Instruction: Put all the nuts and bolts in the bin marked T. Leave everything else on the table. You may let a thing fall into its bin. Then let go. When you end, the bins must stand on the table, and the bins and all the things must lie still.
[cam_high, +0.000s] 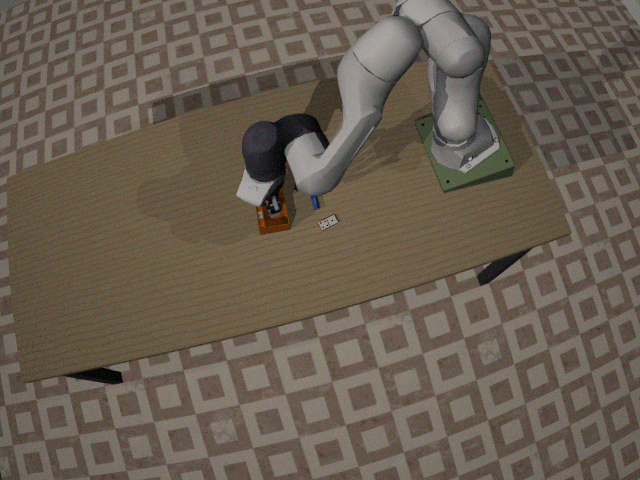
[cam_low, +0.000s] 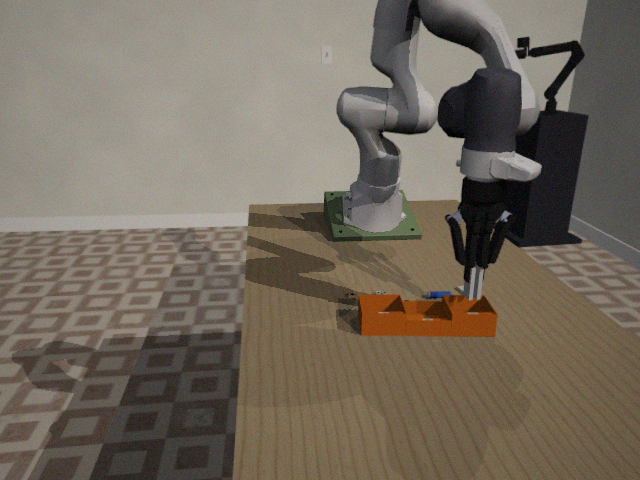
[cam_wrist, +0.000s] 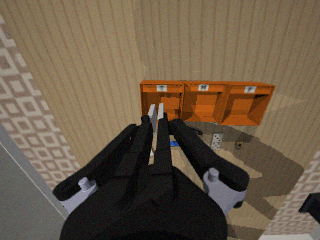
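Right now the brass nut is 16 cm behind my hand, 20 cm to the right of it and 9 cm below it. Also, from my hand: orange bin: 1 cm behind, 9 cm to the right, 7 cm below; blue cylinder: 12 cm behind, 1 cm to the right, 8 cm below; dark rod-like piece: 9 cm behind, 8 cm to the right, 9 cm below.
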